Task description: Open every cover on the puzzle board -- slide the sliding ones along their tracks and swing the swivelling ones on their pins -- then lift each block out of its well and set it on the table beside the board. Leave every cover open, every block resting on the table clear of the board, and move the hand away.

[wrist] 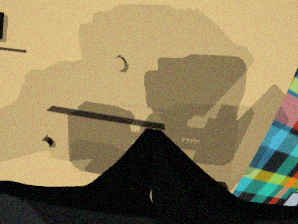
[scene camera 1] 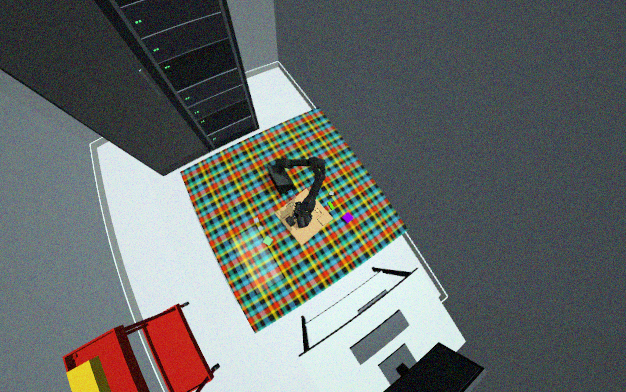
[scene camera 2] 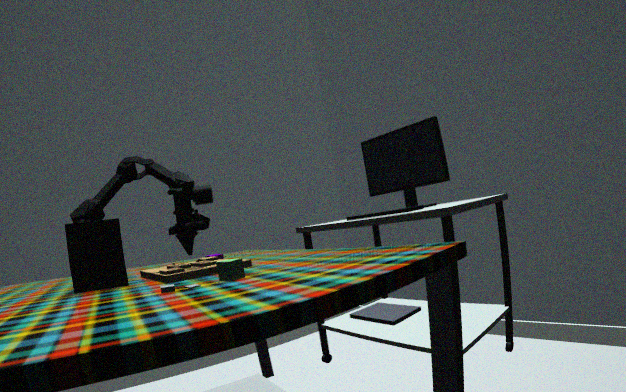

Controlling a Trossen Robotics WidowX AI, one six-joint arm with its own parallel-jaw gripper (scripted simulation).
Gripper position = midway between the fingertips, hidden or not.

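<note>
With nothing held in it, my gripper (scene camera 2: 190, 255) is shut, and the wrist view has the gripper as well (wrist: 151, 136). There is also a cover (wrist: 161, 67) that I can see.
</note>
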